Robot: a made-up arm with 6 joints.
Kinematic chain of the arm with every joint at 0, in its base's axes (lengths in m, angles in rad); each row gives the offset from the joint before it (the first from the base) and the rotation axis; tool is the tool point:
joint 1: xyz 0 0 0.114 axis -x
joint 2: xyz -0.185 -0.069 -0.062 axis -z
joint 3: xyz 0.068 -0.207 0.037 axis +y
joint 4: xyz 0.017 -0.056 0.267 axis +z
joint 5: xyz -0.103 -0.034 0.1 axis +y
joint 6: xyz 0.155 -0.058 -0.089 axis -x
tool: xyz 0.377 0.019 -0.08
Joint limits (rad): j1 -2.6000..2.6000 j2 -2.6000..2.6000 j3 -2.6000..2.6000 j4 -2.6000..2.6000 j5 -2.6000..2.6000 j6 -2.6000..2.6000
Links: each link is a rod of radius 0.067 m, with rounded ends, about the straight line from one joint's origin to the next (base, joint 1, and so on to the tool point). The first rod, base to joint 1, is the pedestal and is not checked.
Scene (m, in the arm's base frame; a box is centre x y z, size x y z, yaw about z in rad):
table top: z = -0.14
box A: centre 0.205 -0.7 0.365 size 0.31 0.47 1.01 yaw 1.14
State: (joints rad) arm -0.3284 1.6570 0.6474 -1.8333 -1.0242 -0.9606
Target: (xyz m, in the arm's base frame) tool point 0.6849 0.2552 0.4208
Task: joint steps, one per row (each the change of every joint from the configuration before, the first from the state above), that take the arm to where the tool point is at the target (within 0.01 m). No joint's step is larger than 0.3 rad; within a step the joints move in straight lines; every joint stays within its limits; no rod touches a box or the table.
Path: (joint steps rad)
1: 0.1009 -0.2682 -0.0802 -0.1484 -0.1202 0.1926
2: 0.1008 -0.2682 -0.0801 -0.1484 -0.1202 0.1926
3: 0.1009 -0.2682 -0.0802 -0.1484 -0.1201 0.1927
4: 0.1009 -0.2682 -0.0802 -0.1484 -0.1202 0.1926
5: 0.1008 -0.2682 -0.0801 -0.1485 -0.1202 0.1926
6: 0.1055 -0.1359 0.1952 0.1787 -0.0717 -0.2608
7: 0.1056 -0.1360 0.1952 0.1787 -0.0716 -0.2607
8: 0.1055 -0.1360 0.1953 0.1786 -0.0717 -0.2608
9: 0.1055 -0.1360 0.1952 0.1787 -0.0716 -0.2607

